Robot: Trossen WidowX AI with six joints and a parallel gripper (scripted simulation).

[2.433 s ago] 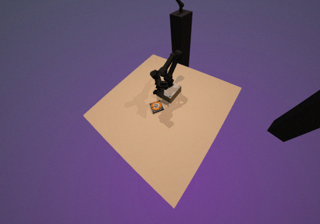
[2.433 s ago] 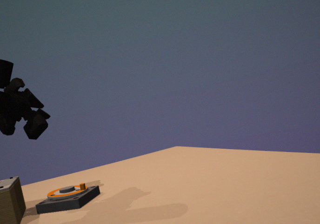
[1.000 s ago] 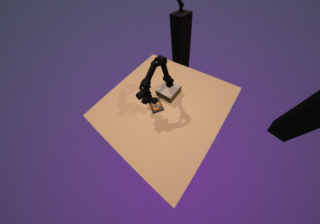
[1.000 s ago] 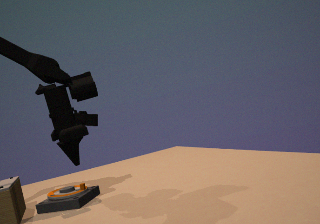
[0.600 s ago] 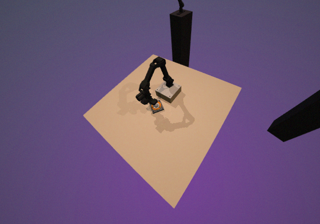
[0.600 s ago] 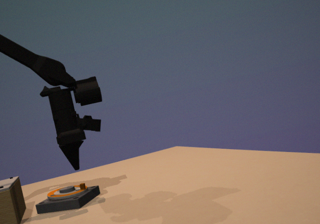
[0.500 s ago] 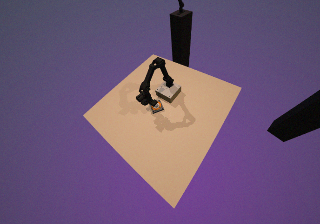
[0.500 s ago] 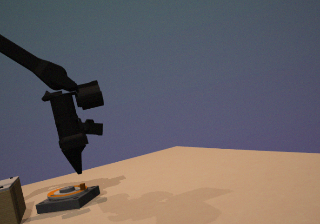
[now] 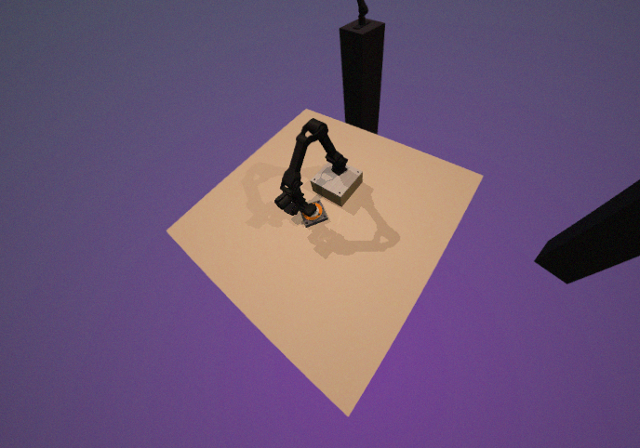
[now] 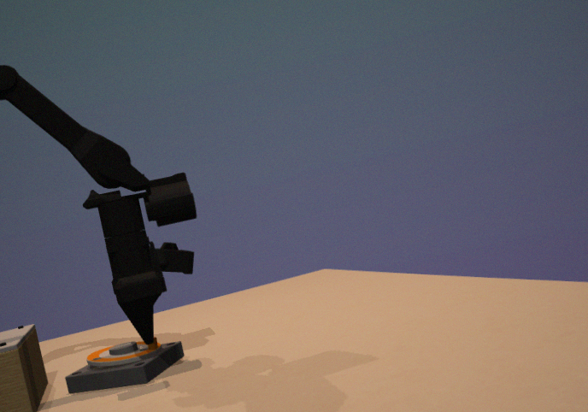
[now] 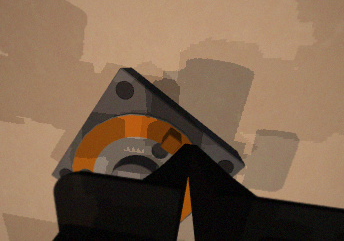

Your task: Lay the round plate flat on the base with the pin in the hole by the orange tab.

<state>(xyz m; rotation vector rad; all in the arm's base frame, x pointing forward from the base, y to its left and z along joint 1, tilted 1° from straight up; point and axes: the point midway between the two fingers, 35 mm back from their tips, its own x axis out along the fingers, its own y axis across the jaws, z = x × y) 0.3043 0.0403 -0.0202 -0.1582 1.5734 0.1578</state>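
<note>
My gripper tip is now 40 mm past the base, 30 mm to the right of it and 20 mm above it.
</note>
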